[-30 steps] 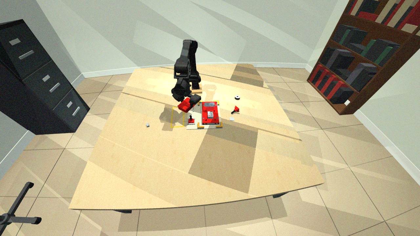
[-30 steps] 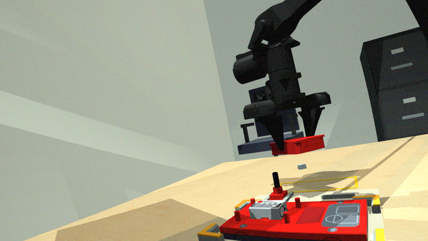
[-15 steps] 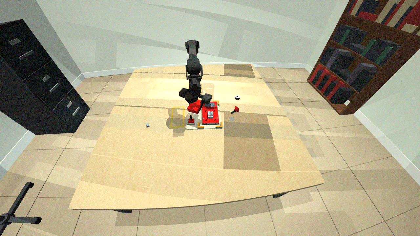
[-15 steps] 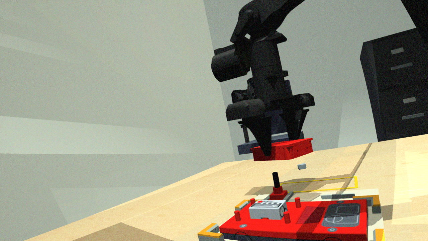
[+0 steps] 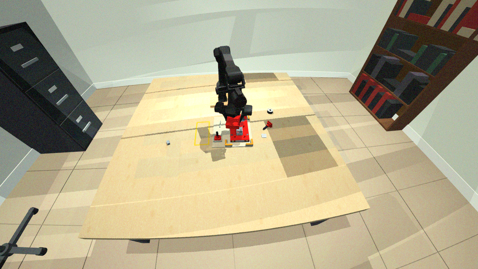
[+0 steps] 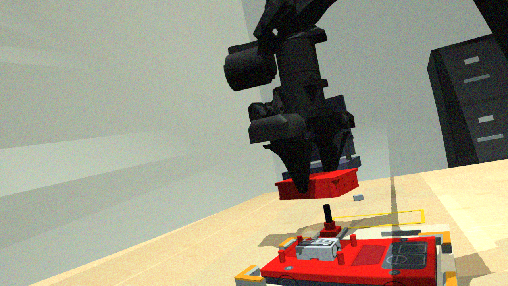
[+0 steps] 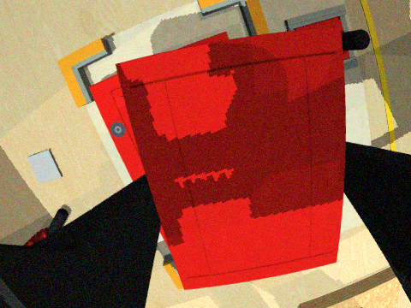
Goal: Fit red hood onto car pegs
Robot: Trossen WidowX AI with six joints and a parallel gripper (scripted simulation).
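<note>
Right now the grey engine block is 90 mm below my gripper tip and 40 mm to the left of it. Round my gripper tip: wheel: 270 mm to the left, 190 mm behind, 100 mm below; red hood: 10 mm above.
</note>
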